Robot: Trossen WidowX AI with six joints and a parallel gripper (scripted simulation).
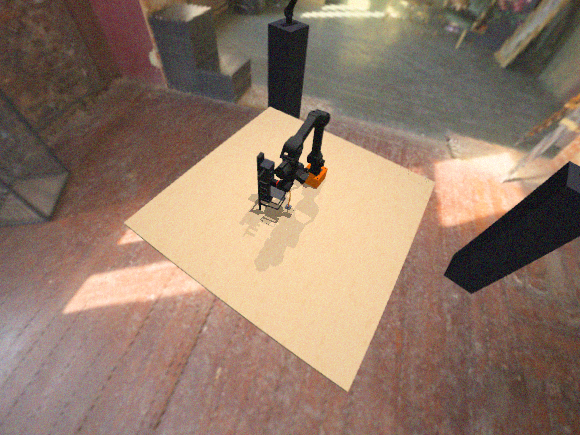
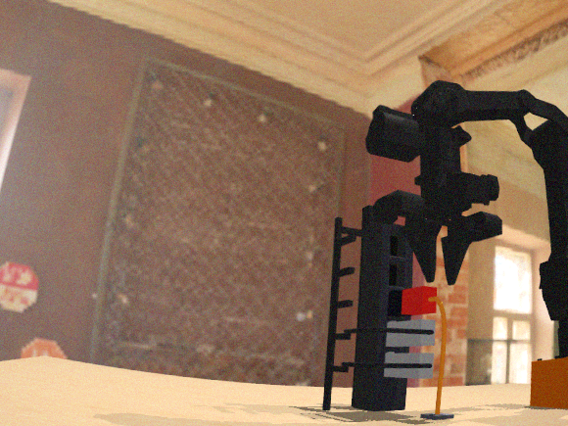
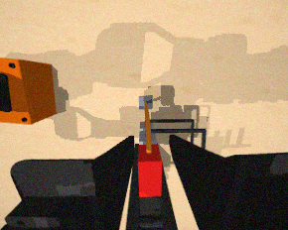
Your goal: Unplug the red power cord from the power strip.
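Now: gripper tip 60 mm to the left of the red plug, 20 mm short of it and 10 mm above it. Round my gripper tip: thin black rack 110 mm ahead, 100 mm to the right, 40 mm below.
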